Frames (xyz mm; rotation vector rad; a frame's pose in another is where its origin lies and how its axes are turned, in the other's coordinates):
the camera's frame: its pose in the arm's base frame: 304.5 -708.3 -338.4 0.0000 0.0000 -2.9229
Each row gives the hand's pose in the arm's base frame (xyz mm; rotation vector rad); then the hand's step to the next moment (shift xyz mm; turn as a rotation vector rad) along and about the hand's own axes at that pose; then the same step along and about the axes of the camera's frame.
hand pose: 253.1 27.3 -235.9 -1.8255 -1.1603 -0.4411
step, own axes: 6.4 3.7 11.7 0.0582 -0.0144 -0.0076
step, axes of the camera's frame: -7.1 -11.3 -3.7 -0.0232 -0.0224 0.0511
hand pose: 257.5 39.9 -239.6 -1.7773 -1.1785 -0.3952
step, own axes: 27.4 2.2 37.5 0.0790 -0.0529 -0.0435
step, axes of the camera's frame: -16.9 -43.3 -1.6 -0.0056 -0.0113 0.1038
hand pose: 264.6 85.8 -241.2 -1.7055 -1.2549 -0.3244
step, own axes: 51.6 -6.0 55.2 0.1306 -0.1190 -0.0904
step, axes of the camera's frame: -16.8 -73.2 10.3 0.0144 -0.0091 0.1977
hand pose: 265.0 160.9 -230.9 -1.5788 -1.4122 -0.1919
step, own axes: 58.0 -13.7 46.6 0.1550 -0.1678 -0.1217
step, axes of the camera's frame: -1.1 -72.4 22.0 0.0352 -0.0002 0.2564
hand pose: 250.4 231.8 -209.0 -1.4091 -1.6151 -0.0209
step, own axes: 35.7 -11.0 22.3 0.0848 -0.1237 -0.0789
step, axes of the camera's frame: 9.7 -38.9 16.8 0.0396 0.0134 0.1642
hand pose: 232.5 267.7 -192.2 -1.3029 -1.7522 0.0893
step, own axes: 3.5 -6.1 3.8 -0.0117 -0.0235 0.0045
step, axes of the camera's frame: 6.5 -3.2 3.3 0.0232 0.0128 0.0029
